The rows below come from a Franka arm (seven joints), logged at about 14 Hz.
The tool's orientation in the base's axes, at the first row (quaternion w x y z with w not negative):
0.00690 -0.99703 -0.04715 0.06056
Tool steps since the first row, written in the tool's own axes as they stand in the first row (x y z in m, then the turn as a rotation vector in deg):
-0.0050 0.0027 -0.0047 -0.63 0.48 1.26
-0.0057 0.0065 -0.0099 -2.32 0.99 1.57
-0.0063 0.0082 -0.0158 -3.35 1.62 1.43
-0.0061 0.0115 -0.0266 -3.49 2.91 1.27
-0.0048 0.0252 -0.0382 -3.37 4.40 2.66
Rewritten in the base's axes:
-0.0041 -0.0032 0.0052 -0.73 -0.53 -1.18
-0.0038 -0.0071 0.0104 -2.39 -1.19 -1.30
-0.0035 -0.0089 0.0163 -3.33 -1.92 -1.05
-0.0017 -0.0122 0.0269 -3.33 -3.22 -0.90
0.0022 -0.0258 0.0380 -3.24 -4.68 -2.32

